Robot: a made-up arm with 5 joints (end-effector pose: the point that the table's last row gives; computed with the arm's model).
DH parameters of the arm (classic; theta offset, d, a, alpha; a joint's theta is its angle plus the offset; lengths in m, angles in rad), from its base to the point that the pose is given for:
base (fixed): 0 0 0 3.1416
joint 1: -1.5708 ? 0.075 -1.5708
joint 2: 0 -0.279 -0.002 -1.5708
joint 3: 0 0.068 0.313 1.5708
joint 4: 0.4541 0 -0.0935 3.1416
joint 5: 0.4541 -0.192 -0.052 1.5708
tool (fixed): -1.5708 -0.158 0 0
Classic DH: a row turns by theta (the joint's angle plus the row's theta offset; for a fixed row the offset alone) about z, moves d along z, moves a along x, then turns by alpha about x.
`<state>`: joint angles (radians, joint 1 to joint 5).
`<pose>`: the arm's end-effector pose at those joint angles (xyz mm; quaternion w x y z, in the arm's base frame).
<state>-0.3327 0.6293 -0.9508 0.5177 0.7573</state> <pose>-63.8 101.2 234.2 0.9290 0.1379 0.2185 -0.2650</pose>
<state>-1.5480 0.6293 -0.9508 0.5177 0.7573</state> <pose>-117.1 -24.6 234.2 0.9140 -0.0115 0.2581 0.3128</pose>
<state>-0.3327 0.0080 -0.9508 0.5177 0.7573</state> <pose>-31.6 8.2 239.2 0.9462 -0.1107 0.0387 -0.3017</pose>
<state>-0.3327 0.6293 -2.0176 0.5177 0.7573</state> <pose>-182.8 -103.6 121.5 0.6427 0.0428 0.3683 -0.6704</pose>
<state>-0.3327 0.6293 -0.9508 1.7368 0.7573</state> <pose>121.4 306.0 344.8 0.6827 0.6449 0.0274 -0.3424</pose>
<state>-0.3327 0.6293 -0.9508 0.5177 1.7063</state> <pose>-86.7 -26.7 313.0 0.8894 -0.3018 0.3154 -0.1359</pose>
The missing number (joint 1, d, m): -0.39
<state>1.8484 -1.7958 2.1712 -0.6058 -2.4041</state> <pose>341.8 636.9 435.3 0.1226 0.6884 0.5189 -0.4918</pose>
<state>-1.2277 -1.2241 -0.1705 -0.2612 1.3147</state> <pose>-197.3 -13.4 398.6 0.1867 -0.8112 -0.5534 0.0290</pose>
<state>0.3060 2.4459 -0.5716 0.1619 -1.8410</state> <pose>57.8 -148.7 513.5 0.6185 -0.7622 0.0549 0.1829</pose>
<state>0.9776 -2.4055 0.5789 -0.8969 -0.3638</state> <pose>-153.0 107.8 263.9 0.1652 -0.7339 0.6507 0.1038</pose>
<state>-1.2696 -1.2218 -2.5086 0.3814 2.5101</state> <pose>-212.9 -299.1 650.8 0.4805 -0.4961 0.1516 -0.7071</pose>
